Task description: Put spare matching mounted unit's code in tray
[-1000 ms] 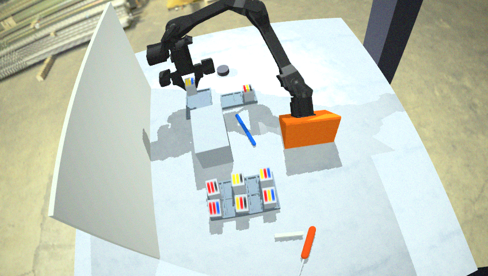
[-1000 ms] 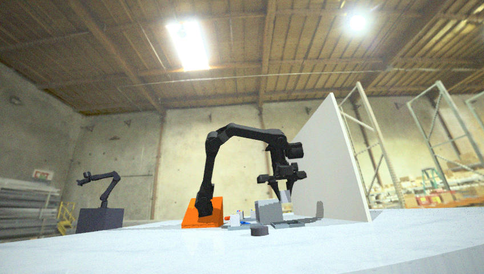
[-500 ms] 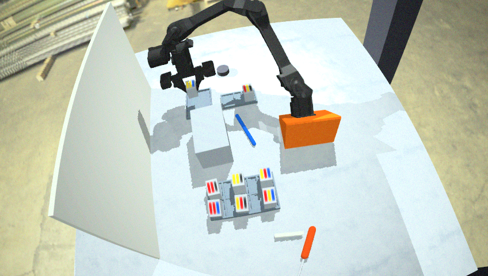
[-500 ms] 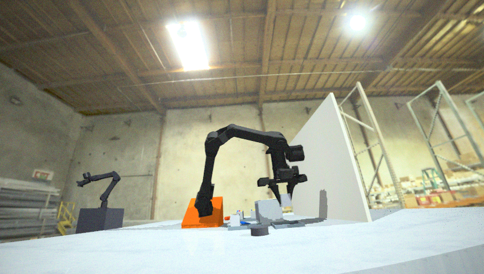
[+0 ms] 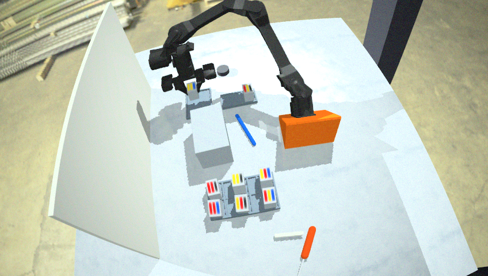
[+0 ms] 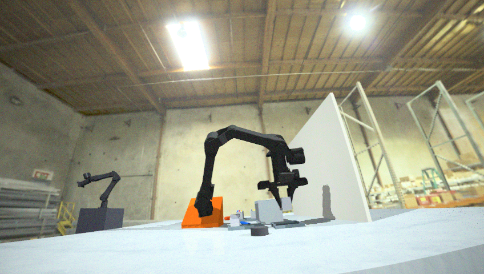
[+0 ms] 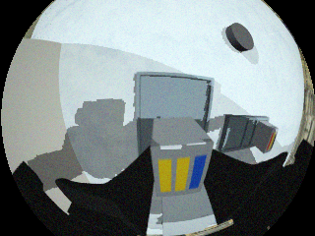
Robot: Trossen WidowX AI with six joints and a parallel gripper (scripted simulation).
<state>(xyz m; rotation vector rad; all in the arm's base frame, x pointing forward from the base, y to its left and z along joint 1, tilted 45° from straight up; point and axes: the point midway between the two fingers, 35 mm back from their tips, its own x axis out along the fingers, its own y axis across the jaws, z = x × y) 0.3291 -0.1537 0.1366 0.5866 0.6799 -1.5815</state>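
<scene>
The dark flat tray is 6 cm below my gripper tip and 1 cm behind it. The rest, counted from my gripper tip: spare: 2 cm above; then rack: 15 cm behind, 6 cm below, 3 cm to the left; then black puck: 14 cm to the right, 12 cm behind, 5 cm below.
</scene>
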